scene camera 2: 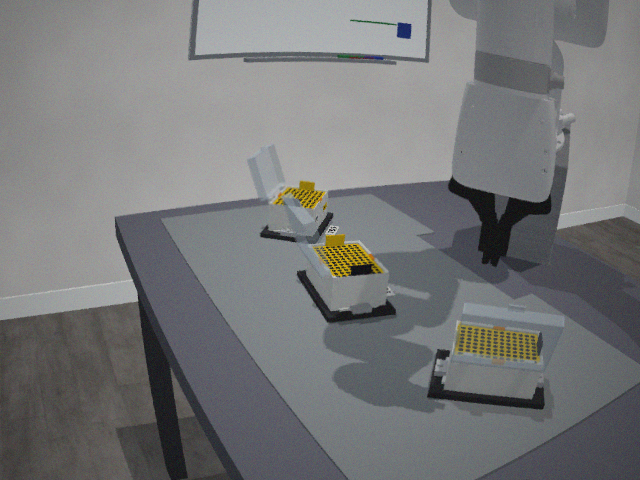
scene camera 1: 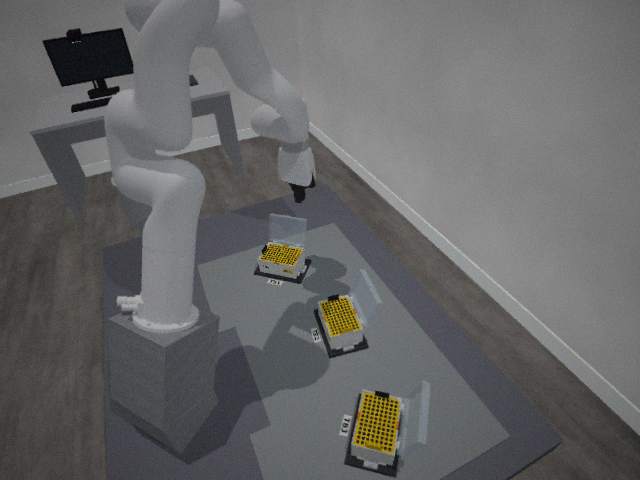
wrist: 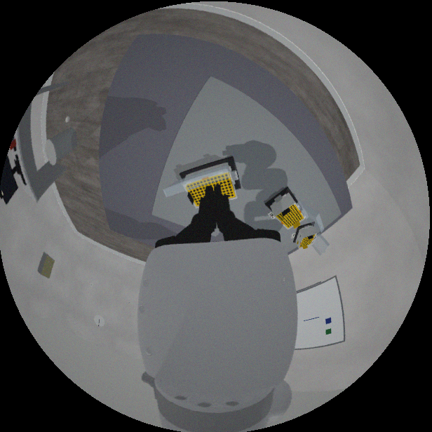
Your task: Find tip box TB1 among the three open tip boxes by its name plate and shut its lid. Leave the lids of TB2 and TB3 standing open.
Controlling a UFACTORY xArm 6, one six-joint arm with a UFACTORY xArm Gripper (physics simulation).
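Pixels of known places: gripper, fingertip midpoint: (scene camera 2: pixel 491 260) (scene camera 1: pixel 300 200); arm's base, link origin: (scene camera 1: pixel 166 317).
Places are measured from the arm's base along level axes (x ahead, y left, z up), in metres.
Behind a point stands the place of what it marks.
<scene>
Tip box TB1 (scene camera 1: pixel 281 258) (scene camera 2: pixel 491 379) @[x 0.287, y 0.381, z -0.218 m] (wrist: pixel 227 187) has yellow tips; its name plate (scene camera 1: pixel 274 282) @[x 0.227, y 0.287, z -0.248 m] reads TB1, small and blurred. Its clear lid (scene camera 1: pixel 287 229) @[x 0.297, y 0.410, z -0.150 m] (scene camera 2: pixel 552 330) @[x 0.266, y 0.444, z -0.116 m] stands open, on the side away from the plate. My gripper (scene camera 1: pixel 298 200) @[x 0.344, y 0.404, z -0.046 m] (scene camera 2: pixel 491 263) @[x 0.344, y 0.404, z -0.046 m] (wrist: pixel 214 194) is shut and empty, pointing down above the table, apart from the lid. In the wrist view its fingers cover part of TB1. TB2 (scene camera 1: pixel 340 317) (scene camera 2: pixel 361 294) (wrist: pixel 290 215) stands open, its lid (scene camera 1: pixel 367 297) @[x 0.449, y 0.070, z -0.146 m] raised. TB3 (scene camera 1: pixel 377 423) (scene camera 2: pixel 281 219) (wrist: pixel 306 241) stands open, its lid (scene camera 1: pixel 424 413) @[x 0.448, y -0.261, z -0.107 m] (scene camera 2: pixel 266 173) @[x 0.437, y -0.259, z -0.153 m] raised.
The boxes stand on dark bases on a grey mat (scene camera 1: pixel 439 382) @[x 0.562, y -0.142, z -0.250 m] (scene camera 2: pixel 248 310) @[x 0.527, y 0.098, z -0.250 m] on the table (scene camera 1: pixel 248 219) @[x 0.175, y 0.646, z -0.253 m] (scene camera 2: pixel 155 279) @[x 0.665, y -0.024, z -0.253 m]. The arm's pedestal (scene camera 1: pixel 165 377) @[x -0.002, y -0.119, z -0.029 m] stands at the table's left in scene camera 1. A desk with a monitor (scene camera 1: pixel 90 56) stands behind the arm.
</scene>
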